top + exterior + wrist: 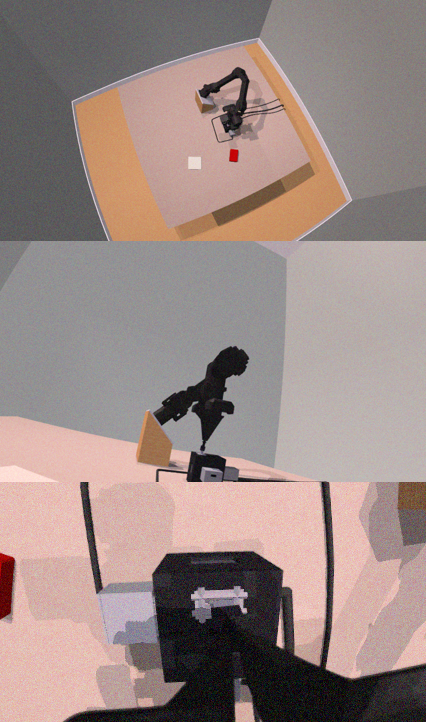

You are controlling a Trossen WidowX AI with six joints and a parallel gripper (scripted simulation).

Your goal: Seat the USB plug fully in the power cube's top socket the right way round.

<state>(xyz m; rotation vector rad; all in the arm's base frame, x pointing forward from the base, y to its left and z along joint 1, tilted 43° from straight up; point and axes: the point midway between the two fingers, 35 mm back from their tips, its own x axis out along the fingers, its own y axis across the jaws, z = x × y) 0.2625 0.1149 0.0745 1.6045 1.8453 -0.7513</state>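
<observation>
The USB socket lies 40 mm below my gripper tip. The rest, counted from my gripper tip: red block: 240 mm ahead, 100 mm below, 20 mm to the right; then white block: 320 mm to the right, 210 mm ahead, 110 mm below; then USB plug: 20 mm below.
</observation>
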